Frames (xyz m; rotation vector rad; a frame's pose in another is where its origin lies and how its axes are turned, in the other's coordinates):
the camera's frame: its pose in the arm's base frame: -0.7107 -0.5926 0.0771 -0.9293 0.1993 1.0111
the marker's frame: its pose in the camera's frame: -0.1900 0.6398 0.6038 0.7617 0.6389 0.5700
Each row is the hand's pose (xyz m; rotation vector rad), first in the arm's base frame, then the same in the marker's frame.
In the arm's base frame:
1: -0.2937 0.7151 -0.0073 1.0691 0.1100 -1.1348
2: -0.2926 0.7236 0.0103 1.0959 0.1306 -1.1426
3: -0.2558 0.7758 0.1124 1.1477 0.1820 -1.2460
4: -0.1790 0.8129 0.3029 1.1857 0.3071 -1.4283
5: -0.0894 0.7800 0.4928 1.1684 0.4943 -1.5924
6: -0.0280 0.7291 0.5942 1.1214 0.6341 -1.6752
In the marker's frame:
1: 0.3619 -0.5387 1.3222 2.2101 -1.4133 -0.9805
2: 0.3480 -0.5304 1.3333 2.2422 -1.3957 -0.9515
3: 0.2661 -0.5051 1.4178 2.3797 -1.3060 -0.9480
4: 0.0926 -0.4970 1.5336 2.5797 -1.0826 -0.9682
5: -0.1044 -0.5371 1.6027 2.7161 -0.7753 -0.9872
6: -0.2216 -0.5874 1.6218 2.7516 -0.5590 -1.0025

